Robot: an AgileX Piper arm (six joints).
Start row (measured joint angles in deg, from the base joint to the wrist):
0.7, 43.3, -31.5, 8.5, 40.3, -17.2
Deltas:
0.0, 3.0, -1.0, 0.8, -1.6, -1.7
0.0, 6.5, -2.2, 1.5, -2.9, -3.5
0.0, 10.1, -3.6, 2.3, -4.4, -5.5
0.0, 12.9, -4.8, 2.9, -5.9, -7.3
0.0, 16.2, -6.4, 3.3, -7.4, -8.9
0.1, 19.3, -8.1, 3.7, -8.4, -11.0
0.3, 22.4, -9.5, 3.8, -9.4, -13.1
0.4, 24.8, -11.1, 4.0, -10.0, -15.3
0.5, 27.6, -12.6, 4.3, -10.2, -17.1
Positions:
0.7, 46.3, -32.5, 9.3, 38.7, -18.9
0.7, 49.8, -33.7, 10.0, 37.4, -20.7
0.7, 53.4, -35.1, 10.8, 35.9, -22.7
0.7, 56.2, -36.3, 11.4, 34.4, -24.5
0.7, 59.5, -37.9, 11.8, 32.9, -26.1
0.8, 62.6, -39.6, 12.2, 31.9, -28.2
1.0, 65.7, -41.0, 12.3, 30.9, -30.3
1.1, 68.1, -42.6, 12.5, 30.3, -32.5
1.2, 70.9, -44.1, 12.8, 30.1, -34.3

